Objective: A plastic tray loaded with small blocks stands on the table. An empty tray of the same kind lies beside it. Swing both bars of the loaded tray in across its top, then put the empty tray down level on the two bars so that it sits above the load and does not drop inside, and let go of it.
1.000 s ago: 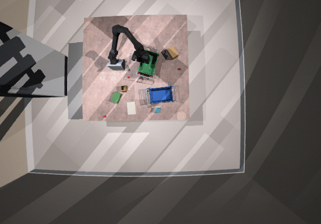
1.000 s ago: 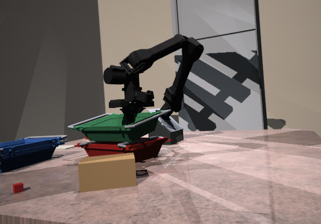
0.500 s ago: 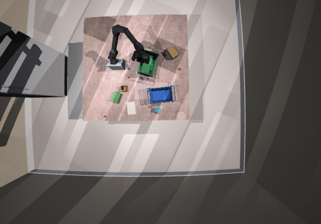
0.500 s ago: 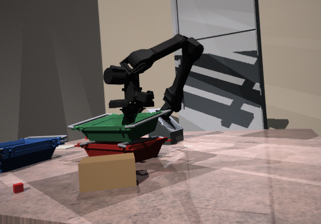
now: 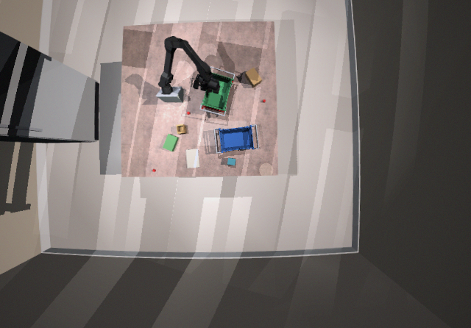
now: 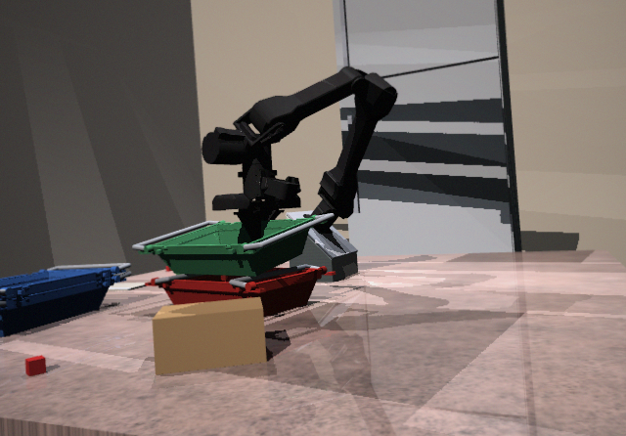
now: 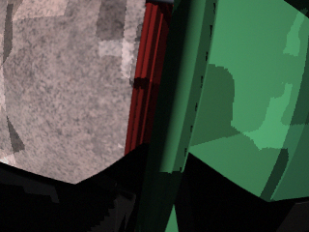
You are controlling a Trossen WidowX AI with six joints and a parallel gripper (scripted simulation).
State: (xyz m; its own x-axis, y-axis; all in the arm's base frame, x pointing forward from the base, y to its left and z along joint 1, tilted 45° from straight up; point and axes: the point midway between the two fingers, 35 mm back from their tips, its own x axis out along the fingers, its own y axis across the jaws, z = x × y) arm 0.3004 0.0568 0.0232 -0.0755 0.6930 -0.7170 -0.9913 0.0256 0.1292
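The green tray is 70 mm ahead of my gripper tip, 20 mm above it and 10 mm to the right of it. The rest, counted from my gripper tip: white card (530 mm to the right, 100 mm below, 80 mm behind); green block (430 mm to the right, 260 mm behind, 80 mm below); small tan box (310 mm to the right, 190 mm behind, 90 mm below).
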